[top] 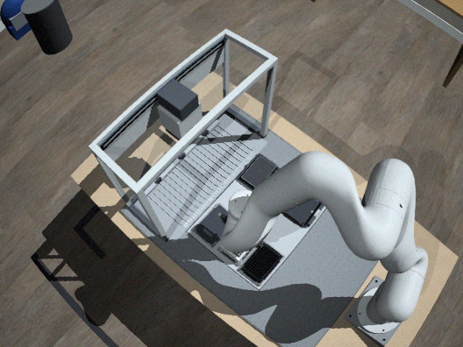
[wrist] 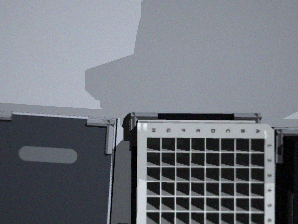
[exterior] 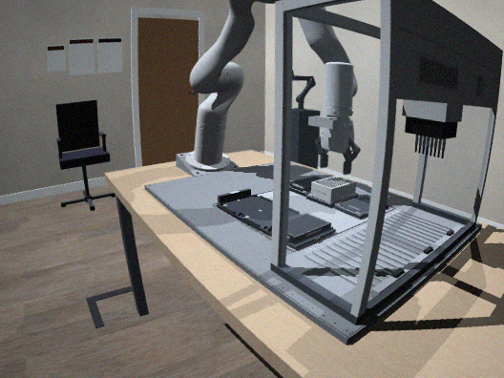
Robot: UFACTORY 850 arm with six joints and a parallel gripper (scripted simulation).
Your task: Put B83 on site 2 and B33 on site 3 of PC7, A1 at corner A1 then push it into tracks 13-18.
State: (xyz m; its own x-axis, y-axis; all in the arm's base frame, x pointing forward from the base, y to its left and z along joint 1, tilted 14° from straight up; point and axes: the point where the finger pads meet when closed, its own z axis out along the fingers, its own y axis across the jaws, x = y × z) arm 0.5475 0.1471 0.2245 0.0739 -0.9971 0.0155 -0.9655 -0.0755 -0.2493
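My hand is 9 cm above the nest S2. Also, from my hand: plate carrier PC7: 3 cm ahead, 26 cm to the right, 8 cm below; black plate B38: 11 cm behind, 8 cm below; nest S3: 11 cm ahead, 1 cm to the left, 9 cm below.
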